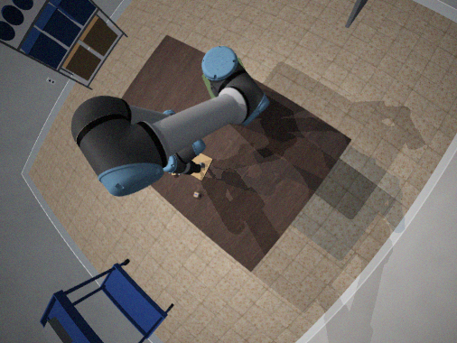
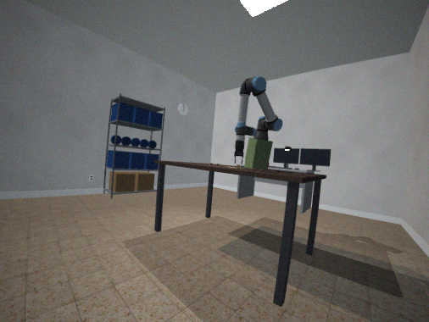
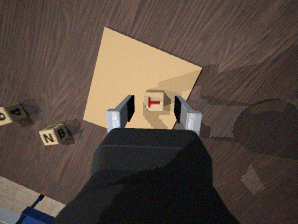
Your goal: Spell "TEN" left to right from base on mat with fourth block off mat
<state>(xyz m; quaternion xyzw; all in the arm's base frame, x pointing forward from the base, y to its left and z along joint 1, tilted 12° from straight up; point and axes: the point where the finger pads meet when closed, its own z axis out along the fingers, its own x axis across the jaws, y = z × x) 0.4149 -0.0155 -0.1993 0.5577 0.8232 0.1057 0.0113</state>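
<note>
Now: the tan mat 10 mm ahead of my hand, 30 mm to the right of it and 50 mm below it. Also, from my hand: N block (120 mm ahead, 130 mm to the right, 40 mm below).
</note>
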